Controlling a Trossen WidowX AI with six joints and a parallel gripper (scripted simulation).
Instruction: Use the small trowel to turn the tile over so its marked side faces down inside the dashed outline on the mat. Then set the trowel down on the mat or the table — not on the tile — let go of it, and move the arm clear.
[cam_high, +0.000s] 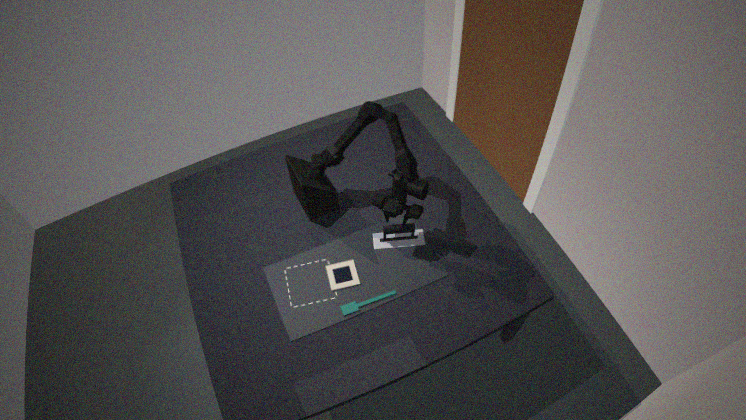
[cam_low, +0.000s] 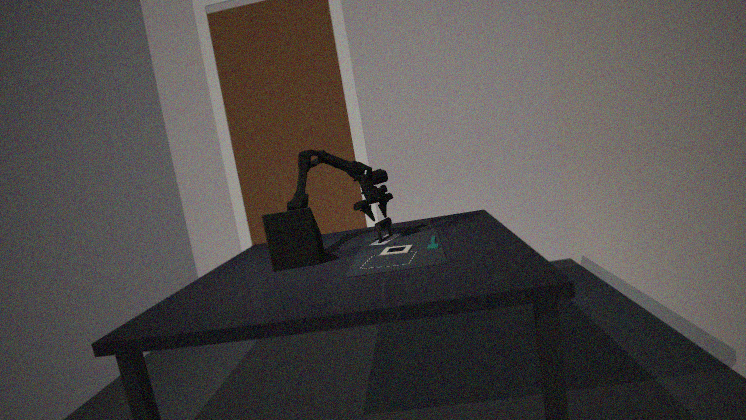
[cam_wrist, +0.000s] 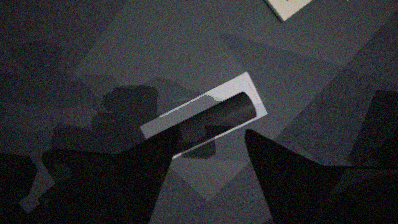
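Right now the grey mat is 210 mm to the right of my gripper tip, 120 mm below it and 60 mm ahead of it. From my gripper tip the other things lie so: tan tile 260 mm to the right, 90 mm below, 50 mm ahead; then teal trowel 250 mm to the right, 190 mm ahead, 90 mm below.
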